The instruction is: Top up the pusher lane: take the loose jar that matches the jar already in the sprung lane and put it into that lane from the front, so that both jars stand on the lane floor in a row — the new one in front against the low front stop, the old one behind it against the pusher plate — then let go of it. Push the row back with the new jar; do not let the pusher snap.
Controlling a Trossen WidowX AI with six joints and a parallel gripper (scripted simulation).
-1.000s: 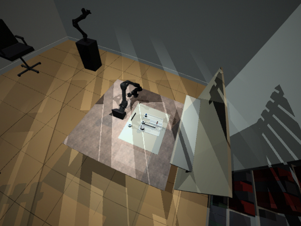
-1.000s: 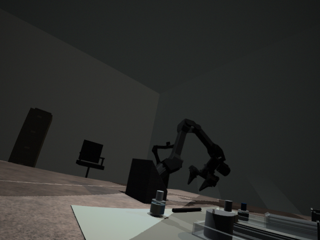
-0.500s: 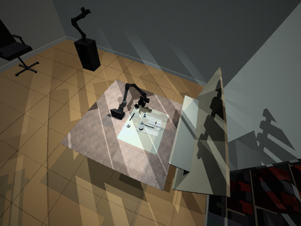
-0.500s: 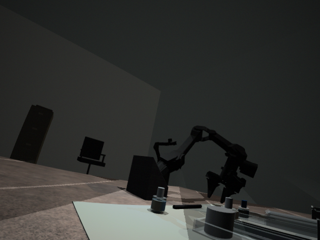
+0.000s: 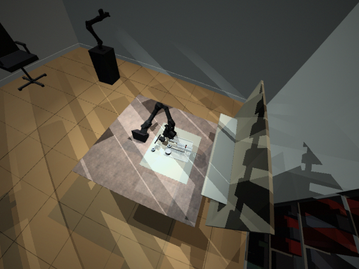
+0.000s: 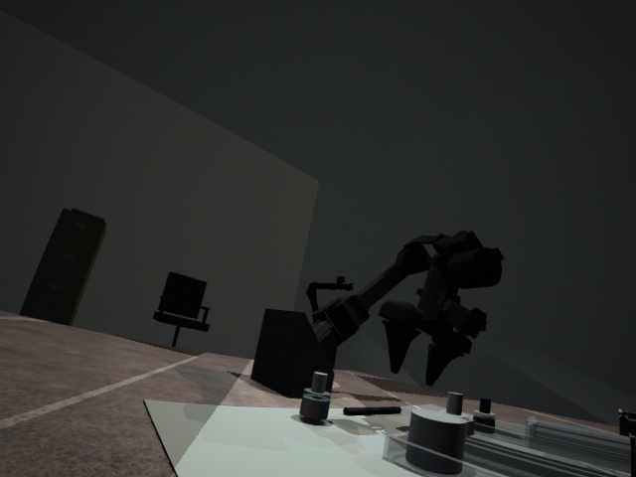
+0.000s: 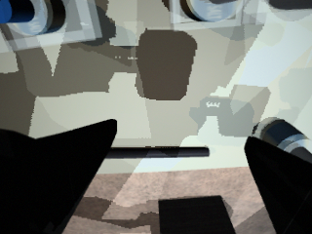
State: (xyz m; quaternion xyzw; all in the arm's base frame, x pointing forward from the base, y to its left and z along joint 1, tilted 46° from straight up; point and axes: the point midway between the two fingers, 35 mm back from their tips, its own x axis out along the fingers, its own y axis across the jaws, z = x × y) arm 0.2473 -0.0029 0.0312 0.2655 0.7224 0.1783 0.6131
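Now: the pale mat 15 cm ahead of my gripper tip, 8 cm below it and 4 cm to the right of it. From my gripper tip the other things lie so: clear lane: 23 cm ahead, 6 cm below, 1 cm to the right; thin dark rod: 8 cm behind, 7 cm below, 2 cm to the left.
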